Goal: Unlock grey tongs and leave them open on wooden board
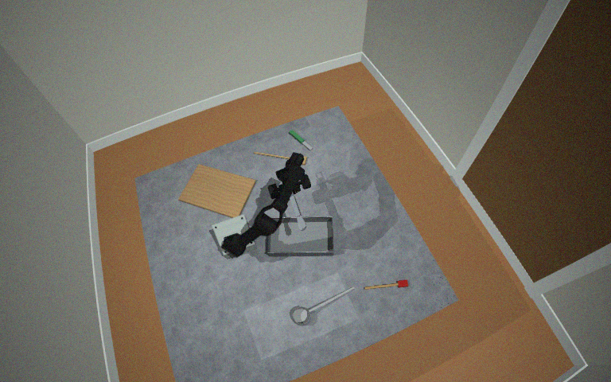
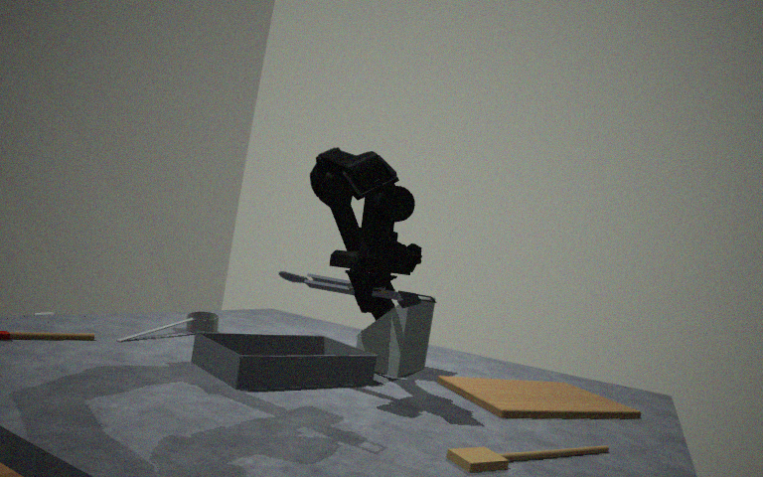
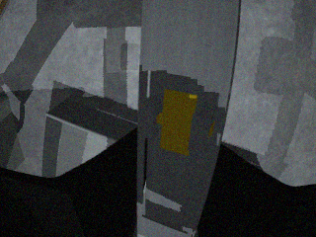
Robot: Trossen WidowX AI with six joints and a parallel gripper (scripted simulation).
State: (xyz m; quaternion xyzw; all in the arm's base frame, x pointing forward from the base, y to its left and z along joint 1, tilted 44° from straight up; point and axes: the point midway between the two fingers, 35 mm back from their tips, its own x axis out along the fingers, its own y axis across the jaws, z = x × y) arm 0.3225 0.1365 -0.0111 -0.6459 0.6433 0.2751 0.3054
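Now: gripper tip 4 cm below the yellow lock piece and 2 cm to the right of it. The rest, counted from my gripper tip: red-headed spatula: 53 cm to the right, 29 cm ahead, 14 cm below; roasting tin: 17 cm to the right, 12 cm below, 1 cm behind; wooden board: 34 cm behind, 25 cm to the left, 14 cm below.
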